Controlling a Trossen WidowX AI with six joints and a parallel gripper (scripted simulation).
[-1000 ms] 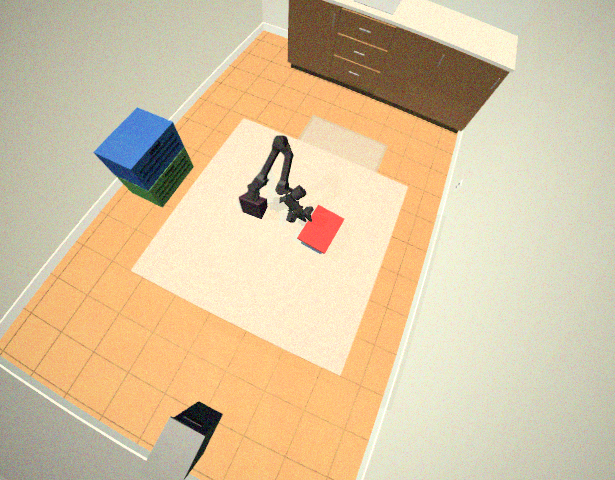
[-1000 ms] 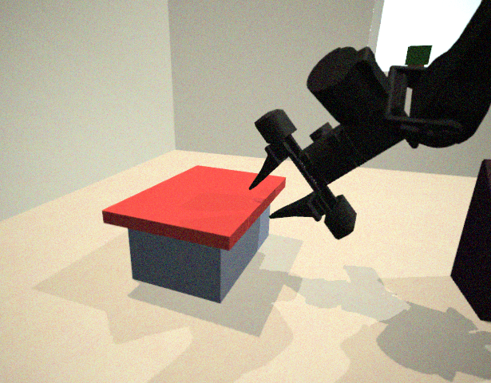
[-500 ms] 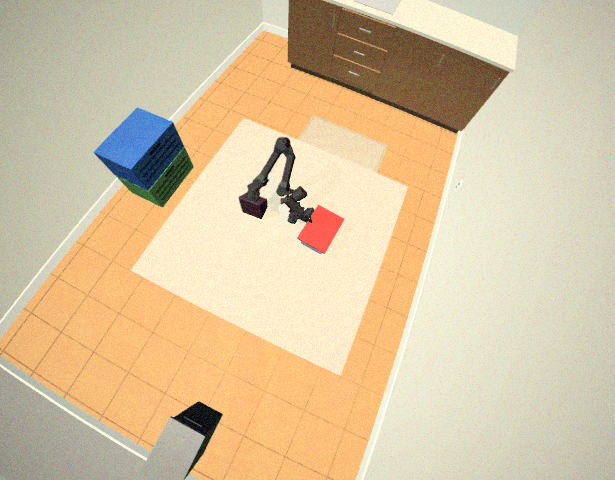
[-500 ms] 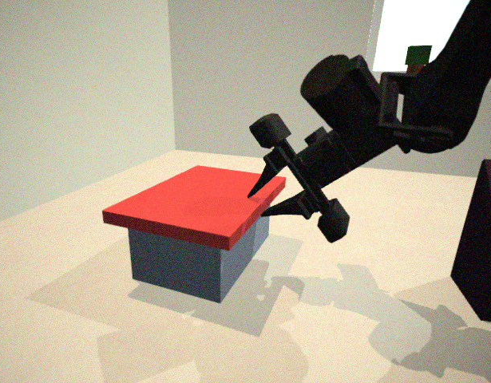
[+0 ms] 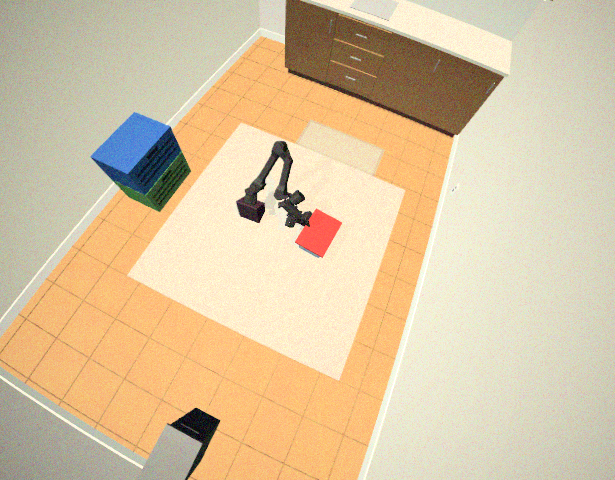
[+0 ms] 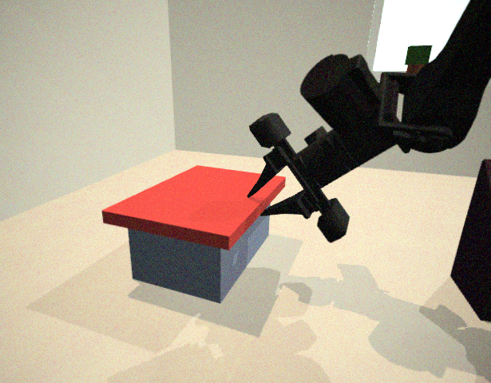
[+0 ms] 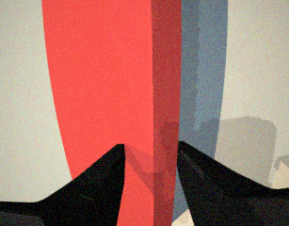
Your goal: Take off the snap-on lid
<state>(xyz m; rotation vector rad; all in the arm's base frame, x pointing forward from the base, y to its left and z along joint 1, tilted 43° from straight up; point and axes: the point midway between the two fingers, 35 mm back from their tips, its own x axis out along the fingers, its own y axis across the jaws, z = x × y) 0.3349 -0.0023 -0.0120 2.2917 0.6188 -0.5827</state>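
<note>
Right now my gripper tip is 70 mm short of the red lid, 20 mm to the left of it and 10 mm below it. The rest, counted from my gripper tip: storage box (70 mm ahead, 50 mm below, 20 mm to the right).
</note>
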